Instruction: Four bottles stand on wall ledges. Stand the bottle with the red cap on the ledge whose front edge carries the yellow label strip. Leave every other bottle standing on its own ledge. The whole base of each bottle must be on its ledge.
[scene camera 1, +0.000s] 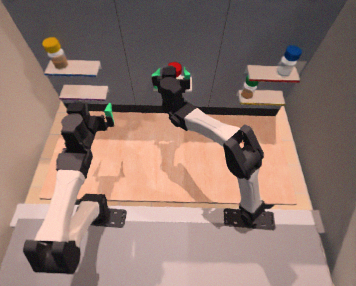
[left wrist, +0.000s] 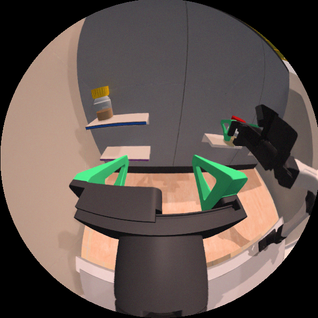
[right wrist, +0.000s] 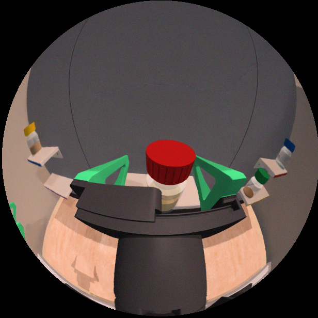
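Seen in the pictures: left gripper, fingertip midpoint: (scene camera 1: 97, 103); left arm's base, link origin: (scene camera 1: 100, 217); right arm's base, link origin: (scene camera 1: 248, 219).
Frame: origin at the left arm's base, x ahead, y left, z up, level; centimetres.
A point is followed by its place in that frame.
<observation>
The red-capped bottle (scene camera 1: 174, 67) (left wrist: 238, 119) (right wrist: 170, 161) is upright at the middle ledge (scene camera 1: 188, 86) (left wrist: 214, 140) (right wrist: 135, 180); its base is mostly hidden. My right gripper (scene camera 1: 172, 74) @[z 31.7, x 51.8, y -24.1 cm] (left wrist: 231, 122) (right wrist: 160, 158) is open, its fingers on either side of this bottle with gaps. The yellow-strip ledge (scene camera 1: 270, 97) @[z 16.9, x 54.2, y -68.4 cm] (right wrist: 260, 196) is the lower right one and holds the green-capped bottle (scene camera 1: 248, 90) @[z 22.3, x 52.2, y -56.8 cm] (right wrist: 261, 176). The blue-capped bottle (scene camera 1: 289, 61) @[z 38.1, x 52.7, y -67.6 cm] (right wrist: 285, 156) stands on the upper right ledge. The yellow-capped bottle (scene camera 1: 55, 52) @[z 38.6, x 48.5, y 18.3 cm] (left wrist: 103, 105) (right wrist: 33, 140) stands upper left. My left gripper (scene camera 1: 93, 111) (left wrist: 160, 158) is open and empty.
The red-strip ledge (scene camera 1: 262, 73) @[z 30.8, x 53.5, y -60.1 cm] (right wrist: 272, 167) is directly above the yellow-strip ledge. At left, the blue-strip ledge (scene camera 1: 80, 68) @[z 30.9, x 49.4, y 11.9 cm] (left wrist: 132, 119) is above the purple-strip ledge (scene camera 1: 84, 92) @[z 16.8, x 49.5, y 15.0 cm] (left wrist: 126, 152) (right wrist: 60, 185). A wooden board (scene camera 1: 140, 175) @[z -2.2, x 19.8, y -12.6 cm] lies below, between side walls.
</observation>
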